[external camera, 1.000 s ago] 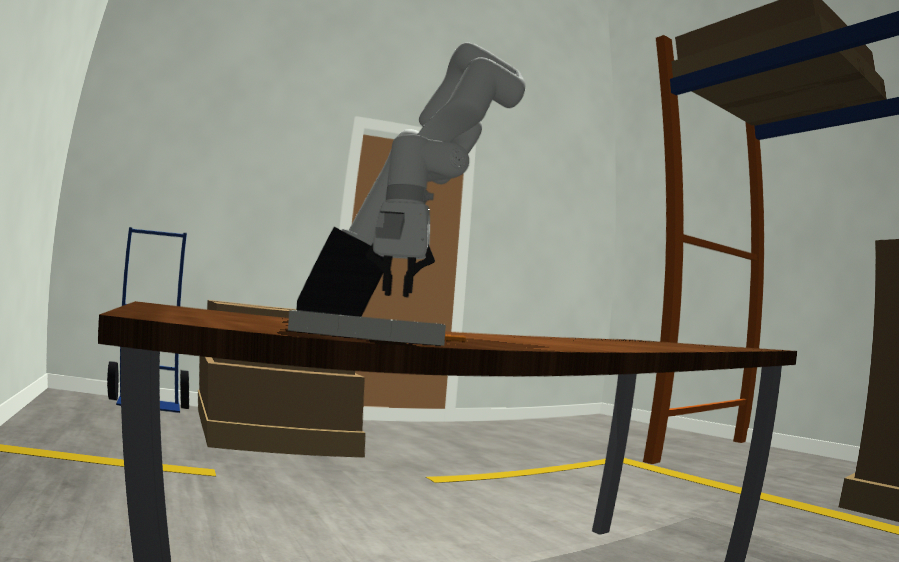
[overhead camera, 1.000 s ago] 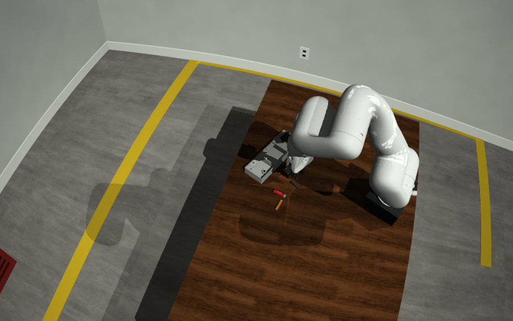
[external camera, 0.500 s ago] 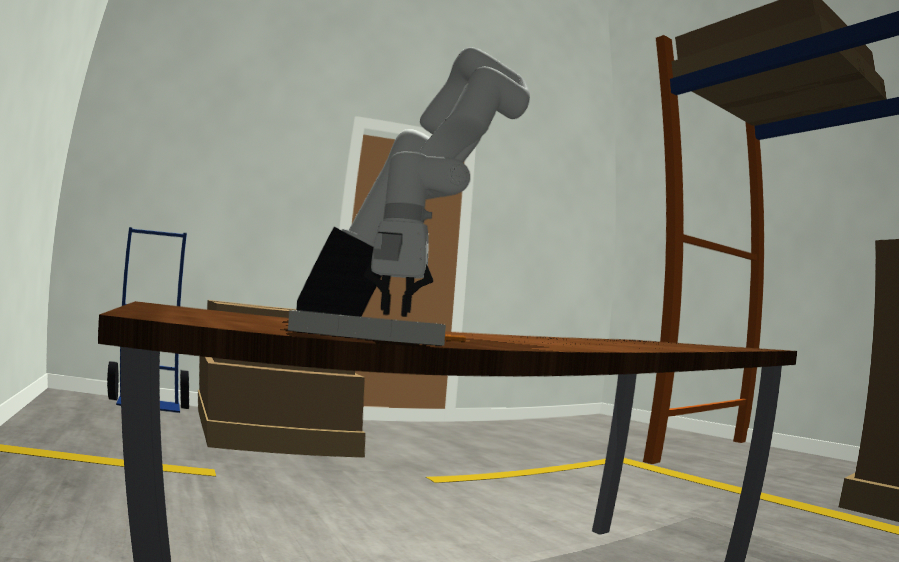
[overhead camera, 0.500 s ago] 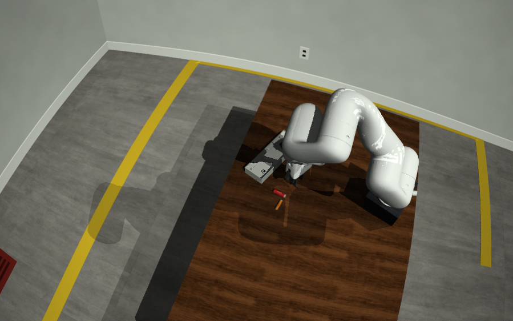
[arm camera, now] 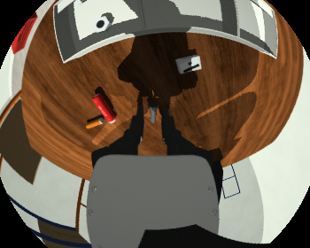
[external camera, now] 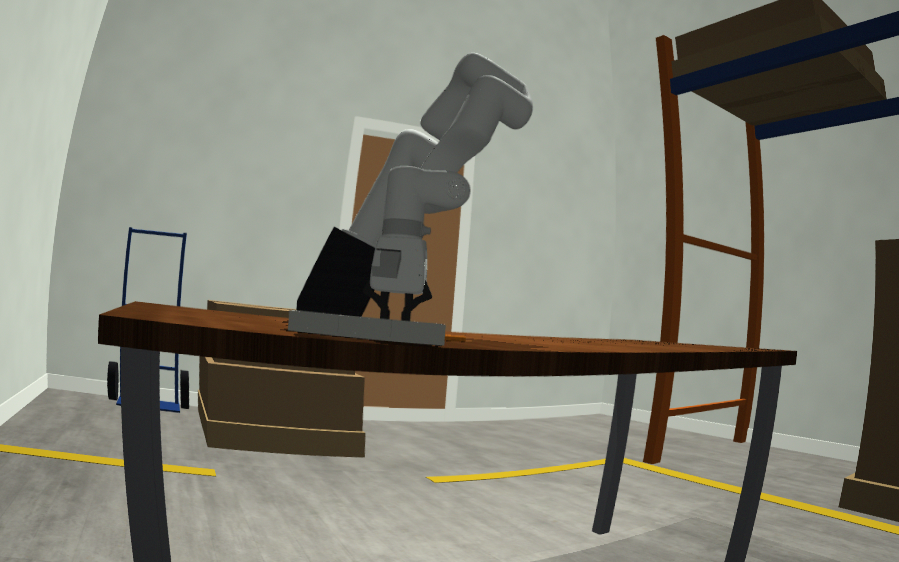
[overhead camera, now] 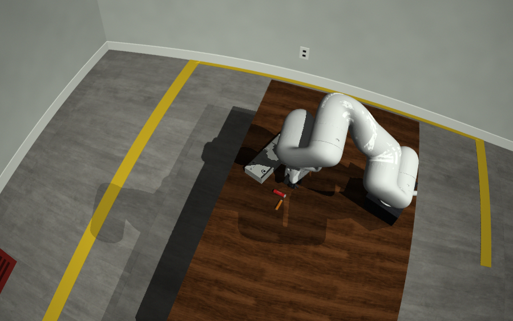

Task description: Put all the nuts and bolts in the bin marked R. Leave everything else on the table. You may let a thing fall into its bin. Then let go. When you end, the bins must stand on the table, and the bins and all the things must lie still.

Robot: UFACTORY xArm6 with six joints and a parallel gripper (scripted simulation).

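The dark bolt is 20 mm below my hand. From my hand the other things lie so: nut: 130 mm ahead, 20 mm to the right, 20 mm below; then red cylinder: 50 mm ahead, 50 mm to the left, 20 mm below; then orange stick: 40 mm ahead, 100 mm to the left, 20 mm below.
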